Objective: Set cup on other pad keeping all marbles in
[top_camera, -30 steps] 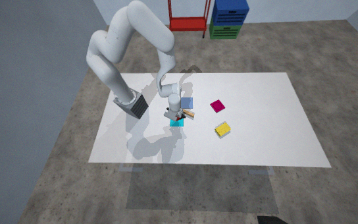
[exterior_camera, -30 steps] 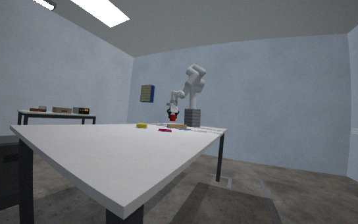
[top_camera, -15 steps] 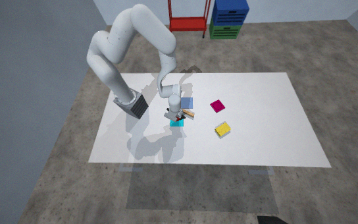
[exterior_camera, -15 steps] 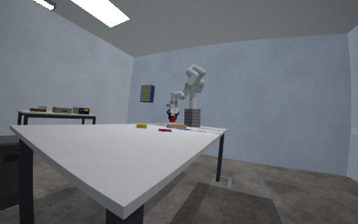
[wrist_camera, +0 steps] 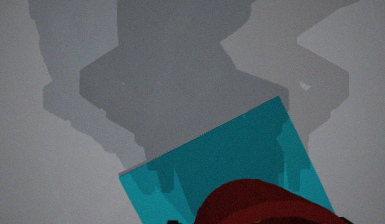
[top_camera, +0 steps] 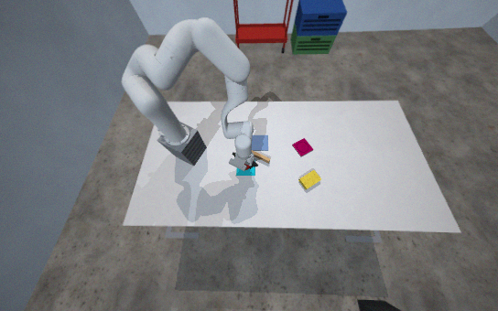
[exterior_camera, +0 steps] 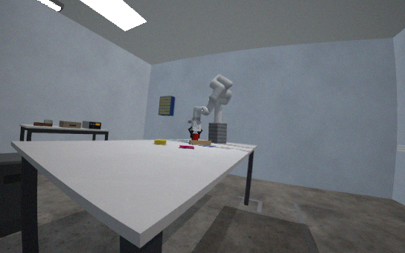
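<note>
The teal pad is 7 cm below my hand. Also, from my hand: red cup: 2 cm below; then wooden rail: 4 cm ahead, 9 cm to the left, 6 cm below.
</note>
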